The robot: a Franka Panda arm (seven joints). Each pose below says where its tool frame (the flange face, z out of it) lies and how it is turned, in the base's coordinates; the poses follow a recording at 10 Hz.
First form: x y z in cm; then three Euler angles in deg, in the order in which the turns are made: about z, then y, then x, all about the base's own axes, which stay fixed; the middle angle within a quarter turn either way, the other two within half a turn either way.
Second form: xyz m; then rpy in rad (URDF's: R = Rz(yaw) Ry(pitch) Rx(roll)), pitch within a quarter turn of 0, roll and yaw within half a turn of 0. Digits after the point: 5 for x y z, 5 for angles.
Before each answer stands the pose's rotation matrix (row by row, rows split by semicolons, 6 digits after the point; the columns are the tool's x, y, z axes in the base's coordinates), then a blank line. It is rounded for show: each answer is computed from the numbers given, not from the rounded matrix.
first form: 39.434 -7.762 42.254 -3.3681 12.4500 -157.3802
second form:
0.974798 0.057369 0.215588; -0.028544 -0.926354 0.375570; 0.221257 -0.372258 -0.901371

0.39434 -0.07762 0.42254 -2.74994 -0.22310 -0.02927
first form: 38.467 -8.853 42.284 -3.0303 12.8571 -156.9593
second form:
0.973565 0.051539 0.222520; -0.038322 -0.923544 0.381572; 0.225173 -0.380013 -0.897155

0.38467 -0.08853 0.42284 -2.74093 -0.22712 -0.03934
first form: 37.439 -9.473 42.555 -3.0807 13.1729 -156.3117
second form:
0.972280 0.052328 0.227890; -0.042211 -0.919342 0.391189; 0.229979 -0.389965 -0.891648

0.37439 -0.09473 0.42555 -2.72931 -0.23206 -0.04339
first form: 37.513 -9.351 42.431 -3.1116 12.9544 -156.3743
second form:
0.973112 0.052899 0.224176; -0.039977 -0.919709 0.390560; 0.226837 -0.389021 -0.892865

0.37513 -0.09351 0.42431 -2.73069 -0.22883 -0.04106
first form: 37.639 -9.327 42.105 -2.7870 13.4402 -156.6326
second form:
0.971463 0.047292 0.232430; -0.047444 -0.921377 0.385763; 0.232399 -0.385782 -0.892840

0.37639 -0.09327 0.42105 -2.73374 -0.23454 -0.04880
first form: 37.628 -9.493 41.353 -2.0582 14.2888 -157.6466
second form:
0.968439 0.034804 0.246810; -0.060590 -0.927630 0.368553; 0.241775 -0.371875 -0.896244

0.37628 -0.09493 0.41353 -2.74829 -0.24419 -0.06248
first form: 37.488 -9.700 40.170 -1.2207 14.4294 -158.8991
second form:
0.968236 0.020632 0.249187; -0.069815 -0.934647 0.348655; 0.240095 -0.354977 -0.903518

0.37488 -0.09700 0.40170 -2.76724 -0.24246 -0.07198
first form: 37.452 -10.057 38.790 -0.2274 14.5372 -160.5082
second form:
0.967977 0.003842 0.251009; -0.080012 -0.943014 0.322989; 0.237945 -0.332730 -0.912509

0.37452 -0.10057 0.38790 -2.79194 -0.24025 -0.08247
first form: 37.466 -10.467 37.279 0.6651 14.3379 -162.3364
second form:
0.968787 -0.011246 0.247640; -0.086196 -0.951918 0.293977; 0.232427 -0.306146 -0.923175

0.37466 -0.10467 0.37279 -2.82138 -0.23457 -0.08874
